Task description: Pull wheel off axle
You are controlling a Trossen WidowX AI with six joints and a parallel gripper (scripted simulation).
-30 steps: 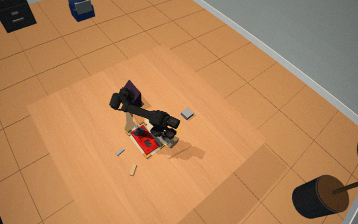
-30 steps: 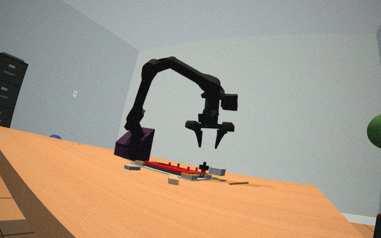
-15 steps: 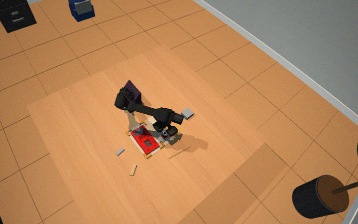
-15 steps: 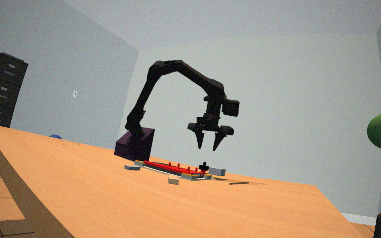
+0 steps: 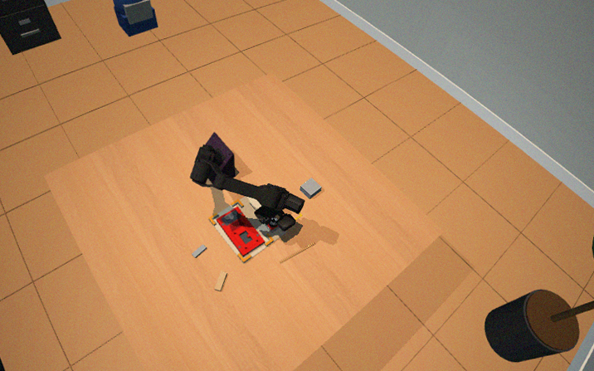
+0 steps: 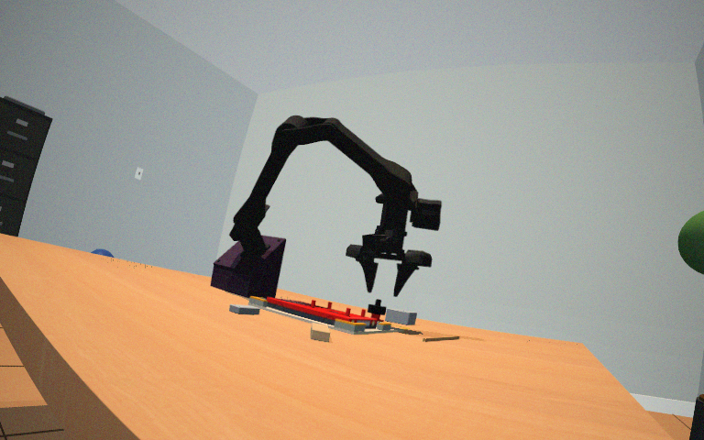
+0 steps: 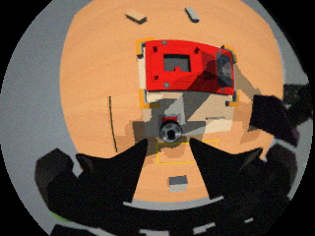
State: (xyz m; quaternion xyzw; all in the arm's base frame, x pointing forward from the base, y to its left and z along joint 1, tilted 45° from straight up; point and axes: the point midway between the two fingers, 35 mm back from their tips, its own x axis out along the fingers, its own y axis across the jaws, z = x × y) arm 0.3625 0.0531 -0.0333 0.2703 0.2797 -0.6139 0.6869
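Right now the small dark wheel is 30 mm below my gripper tip and 10 mm behind it. Also, from my gripper tip: thin wooden stick: 150 mm ahead, 70 mm below, 20 mm to the left; tan piece: 300 mm to the right, 90 mm ahead, 70 mm below; grey base plate: 100 mm to the right, 60 mm below, 60 mm behind.
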